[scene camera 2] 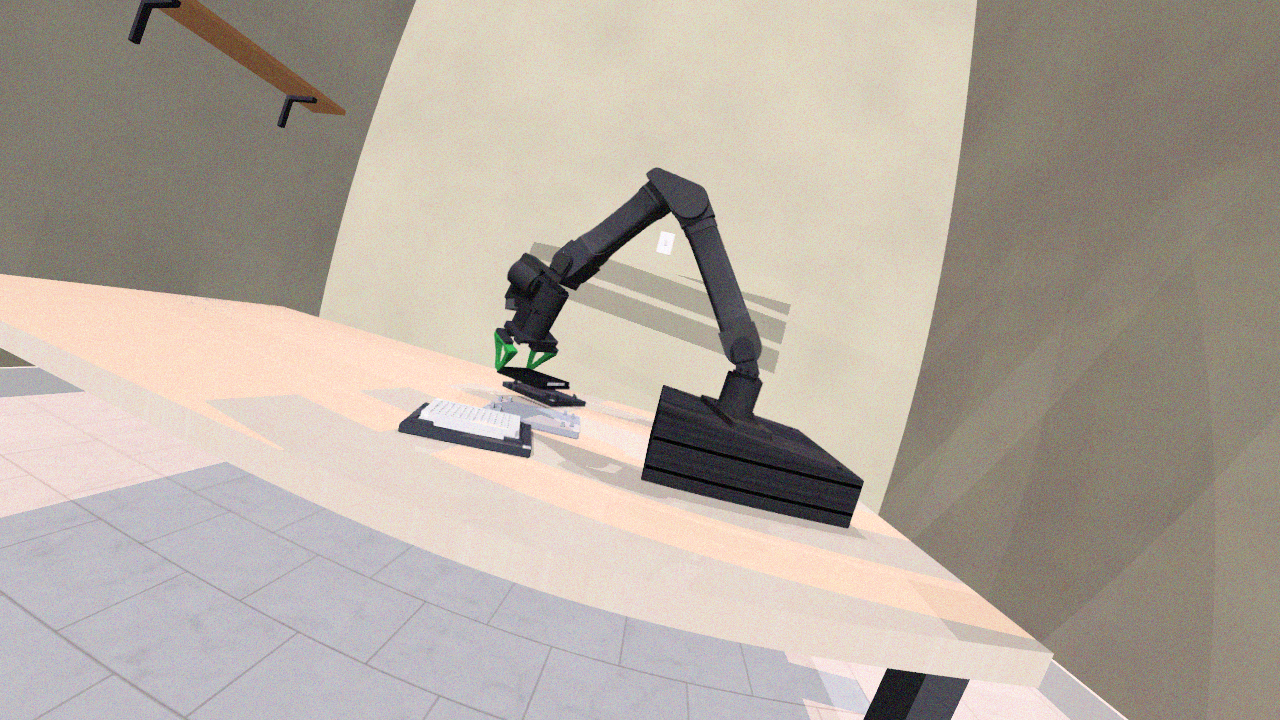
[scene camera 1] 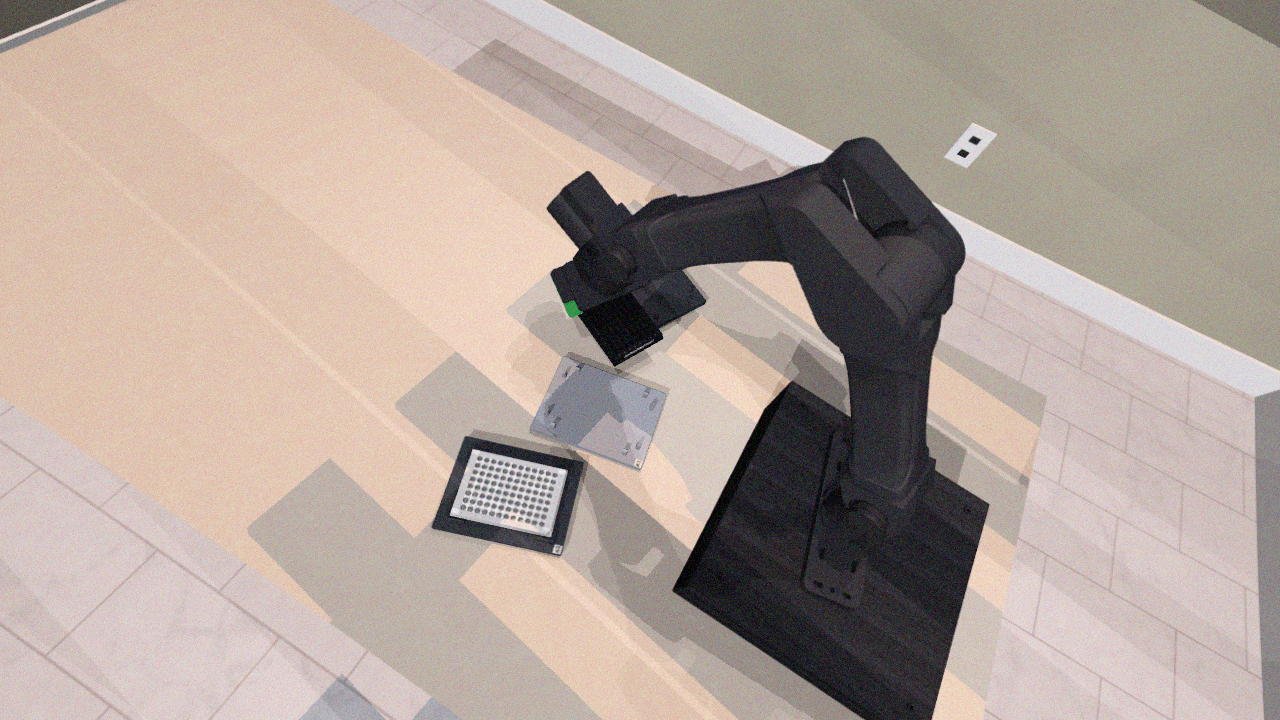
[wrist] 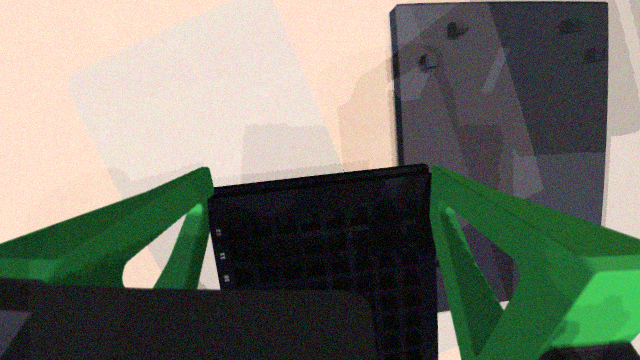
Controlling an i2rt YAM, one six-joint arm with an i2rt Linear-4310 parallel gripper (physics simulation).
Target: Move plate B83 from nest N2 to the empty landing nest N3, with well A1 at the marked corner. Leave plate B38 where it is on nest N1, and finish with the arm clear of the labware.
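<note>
My gripper [scene camera 2: 515,368] [wrist: 320,180] is shut on the black plate B83 [scene camera 1: 620,329] [scene camera 2: 534,377] [wrist: 320,225], green fingers on its two sides. The plate is held above the table, offset from dark nest N2 [scene camera 1: 675,300] [scene camera 2: 546,393] [wrist: 560,100]. Labels 12, 11 and 10 show along its left edge in the wrist view; well A1 is hidden. The pale grey nest N3 [scene camera 1: 581,394] [scene camera 2: 554,420] has no plate on it; a small white mark is at its lower right corner in scene camera 1. White plate B38 [scene camera 1: 510,490] [scene camera 2: 469,419] sits on dark nest N1 [scene camera 1: 452,501].
The arm's black base block [scene camera 1: 760,555] [scene camera 2: 751,465] stands on the table [scene camera 1: 179,223] to the right of the nests. N3 lies between N2 and N1. A wall shelf [scene camera 2: 241,49] is high at the upper left in scene camera 2.
</note>
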